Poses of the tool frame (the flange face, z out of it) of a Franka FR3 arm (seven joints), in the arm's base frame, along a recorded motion.
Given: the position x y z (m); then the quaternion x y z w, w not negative.
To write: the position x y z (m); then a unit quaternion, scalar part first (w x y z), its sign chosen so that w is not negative. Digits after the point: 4 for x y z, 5 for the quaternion.
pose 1, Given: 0.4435, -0.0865, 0.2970, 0.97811, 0.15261, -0.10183, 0.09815
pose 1, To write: 0.4435, -0.0865, 0.2970, 0.09815, 0.97811, 0.15261, -0.10183
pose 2, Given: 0.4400, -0.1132, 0.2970, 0.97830, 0.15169, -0.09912, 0.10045
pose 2, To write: 0.4400, -0.1132, 0.2970, 0.10045, 0.97830, 0.15169, -0.09912
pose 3, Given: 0.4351, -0.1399, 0.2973, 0.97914, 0.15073, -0.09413, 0.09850
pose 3, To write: 0.4351, -0.1399, 0.2973, 0.09850, 0.97914, 0.15073, -0.09413
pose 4, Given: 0.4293, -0.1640, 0.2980, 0.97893, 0.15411, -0.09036, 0.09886
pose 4, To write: 0.4293, -0.1640, 0.2980, 0.09886, 0.97893, 0.15411, -0.09036
